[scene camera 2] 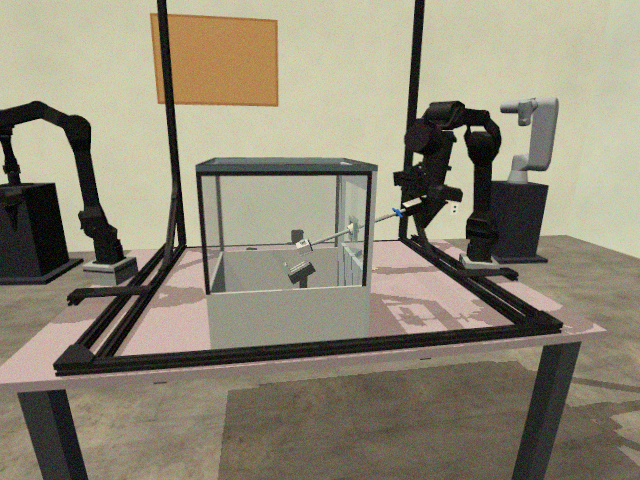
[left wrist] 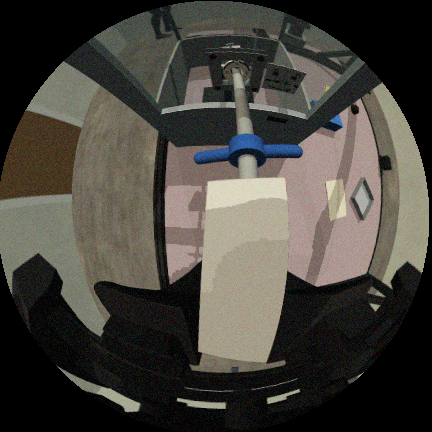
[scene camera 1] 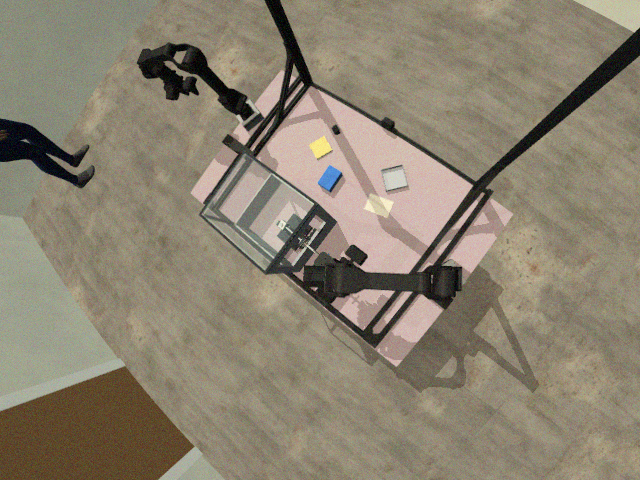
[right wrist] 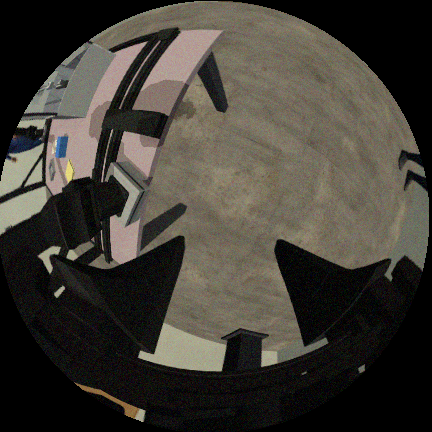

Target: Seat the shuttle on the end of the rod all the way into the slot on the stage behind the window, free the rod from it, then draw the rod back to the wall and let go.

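Frame: origin at the left arm's base, x back, y left, z down, level; metres.
Seen in the pictures: left gripper, fingertip midpoint: (scene camera 2: 420,227); right gripper, fingertip midpoint: (scene camera 1: 193,94) (right wrist: 231,243); left arm's base, link origin: (scene camera 2: 479,258) (right wrist: 42,132); right arm's base, link origin: (scene camera 2: 109,260) (scene camera 1: 246,112) (right wrist: 114,195).
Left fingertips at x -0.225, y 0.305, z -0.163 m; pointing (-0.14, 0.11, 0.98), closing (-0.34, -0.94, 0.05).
Pixels of each thing's top centre, then the offset from my left fingertips to it. "spot": a spot on its surface instead.
- small pale block, top centre: (scene camera 2: 304,239) (scene camera 1: 282,224) dx -0.256, dy +0.091, dz +0.020 m
- cream handle, top centre: (left wrist: 255,326) (scene camera 2: 417,195) dx -0.013, dy +0.003, dz -0.074 m
- glass box, surface spot: (scene camera 2: 286,166) (scene camera 1: 228,242) spot: dx -0.256, dy +0.229, dz -0.146 m
- blue block, top centre: (left wrist: 328,112) (scene camera 1: 329,177) (right wrist: 57,146) dx -0.355, dy -0.144, dz +0.161 m
- yellow square, surface spot: (scene camera 1: 320,147) spot: dx -0.502, dy -0.187, dz +0.191 m
- pale yellow sheet, top centre: (left wrist: 336,198) (scene camera 1: 378,205) dx -0.151, dy -0.246, dz +0.198 m
- grey tray, top centre: (left wrist: 365,198) (scene camera 1: 394,177) (right wrist: 49,169) dx -0.208, dy -0.359, dz +0.181 m
The shuttle, a small pale block (scene camera 1: 281,224) (scene camera 2: 303,246), is on the rod's far end inside the glass box, above and apart from the dark slotted stage (scene camera 2: 301,271) in scene camera 2. The grey rod (scene camera 2: 330,236) (left wrist: 242,107) slopes down through the round port in the box's wall (scene camera 2: 351,227) (left wrist: 236,69). Its blue crosspiece (scene camera 2: 397,212) (left wrist: 247,150) is outside the wall. My left gripper (scene camera 2: 422,204) (left wrist: 233,253) is shut on the cream handle (left wrist: 245,225). The handle hides part of the fingers. My right gripper (scene camera 1: 183,90) (right wrist: 231,243) is open and empty, beyond the table edge.
The glass box (scene camera 1: 232,242) (scene camera 2: 286,166) has dark edges. A blue block (scene camera 1: 329,178), a yellow square (scene camera 1: 320,147), a pale yellow sheet (scene camera 1: 378,205) and a grey tray (scene camera 1: 397,189) lie beside it. Black frame bars (scene camera 2: 310,348) edge the table, and uprights rise from it.
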